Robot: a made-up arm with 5 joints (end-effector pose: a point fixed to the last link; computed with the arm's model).
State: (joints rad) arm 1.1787 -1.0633 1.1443 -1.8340 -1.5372
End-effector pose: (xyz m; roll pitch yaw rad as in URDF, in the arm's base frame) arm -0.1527 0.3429 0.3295 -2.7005 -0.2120 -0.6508
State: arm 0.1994 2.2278 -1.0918 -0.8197 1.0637
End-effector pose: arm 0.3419 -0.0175 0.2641 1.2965 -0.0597 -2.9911
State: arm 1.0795 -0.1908 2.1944 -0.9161 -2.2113
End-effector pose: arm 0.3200 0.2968 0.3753 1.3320 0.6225 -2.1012
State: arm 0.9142 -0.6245 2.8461 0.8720 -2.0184
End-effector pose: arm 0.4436 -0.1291 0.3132 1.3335 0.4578 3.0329
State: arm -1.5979 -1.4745 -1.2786 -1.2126 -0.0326
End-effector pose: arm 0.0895 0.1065 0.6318 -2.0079 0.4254 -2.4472
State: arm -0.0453 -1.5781 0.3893 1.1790 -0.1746
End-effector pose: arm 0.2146 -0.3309 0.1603 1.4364 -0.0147 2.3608
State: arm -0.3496 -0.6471 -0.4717 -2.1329 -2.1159
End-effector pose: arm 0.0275 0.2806 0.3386 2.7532 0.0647 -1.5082
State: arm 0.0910 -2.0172 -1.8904 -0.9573 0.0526
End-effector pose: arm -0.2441 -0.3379 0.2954 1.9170 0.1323 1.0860
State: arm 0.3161 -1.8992 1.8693 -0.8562 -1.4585
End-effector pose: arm -0.2550 0.1683 0.4709 2.7877 0.6329 -0.1379
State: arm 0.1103 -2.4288 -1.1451 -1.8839 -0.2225
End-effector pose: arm -0.1986 -0.1604 0.5898 0.5949 1.0379 0.7706
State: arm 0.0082 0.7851 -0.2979 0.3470 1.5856
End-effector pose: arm -0.0531 0.0304 0.7062 1.7784 1.4194 -0.7865
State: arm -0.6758 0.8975 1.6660 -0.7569 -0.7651
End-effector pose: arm -0.0168 -0.2088 0.0436 -2.2005 -1.2652 2.5395
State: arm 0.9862 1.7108 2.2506 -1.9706 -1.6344
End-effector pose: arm 0.3005 0.2675 0.1673 0.8529 -0.0283 -2.6280
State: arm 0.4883 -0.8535 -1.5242 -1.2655 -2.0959
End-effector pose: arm -0.3574 -0.0948 0.3352 -0.8861 0.1550 -0.2059
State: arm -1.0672 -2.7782 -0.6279 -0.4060 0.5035
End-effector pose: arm 0.0732 -0.3884 0.3698 2.4243 -0.0386 2.2979
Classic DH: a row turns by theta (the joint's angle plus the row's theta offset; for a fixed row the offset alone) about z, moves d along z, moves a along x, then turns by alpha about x. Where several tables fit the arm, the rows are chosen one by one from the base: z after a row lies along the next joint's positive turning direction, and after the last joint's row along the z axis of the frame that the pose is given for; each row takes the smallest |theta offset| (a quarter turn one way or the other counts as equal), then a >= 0, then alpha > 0; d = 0 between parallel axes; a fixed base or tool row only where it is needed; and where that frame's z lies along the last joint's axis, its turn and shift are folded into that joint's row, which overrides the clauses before.
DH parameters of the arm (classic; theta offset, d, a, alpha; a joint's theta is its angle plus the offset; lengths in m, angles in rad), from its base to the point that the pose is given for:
base (fixed): 0.5919 0.419 -0.0384 1.6241
joint 1: -0.5925 0.0645 0.0477 2.0441
joint 2: 0.5143 0.1707 -0.0052 1.4373
joint 3: 0.7477 -0.0586 0.0236 2.1138
joint 4: 1.5422 0.0635 0.018 1.6181
joint 5: 0.0594 -0.3897 0.1032 -1.5843
tool (fixed): -1.9674 -0.1036 0 0

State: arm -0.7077 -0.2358 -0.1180 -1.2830 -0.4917
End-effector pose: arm -0.0683 0.2445 0.2429 -2.3562 -0.3779 -1.7244
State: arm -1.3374 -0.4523 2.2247 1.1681 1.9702
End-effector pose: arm -0.0926 -0.5614 0.3033 0.8173 -0.1310 1.9399
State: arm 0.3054 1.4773 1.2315 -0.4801 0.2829
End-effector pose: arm 0.2204 -0.2409 0.1756 -1.4553 -0.2957 2.3745
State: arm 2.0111 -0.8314 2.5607 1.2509 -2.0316
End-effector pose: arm 0.3193 -0.3033 0.5720 -0.4765 0.4961 1.6470
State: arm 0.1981 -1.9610 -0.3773 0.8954 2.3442
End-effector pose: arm 0.4112 -0.0610 0.1485 2.7295 -0.5254 -3.1404
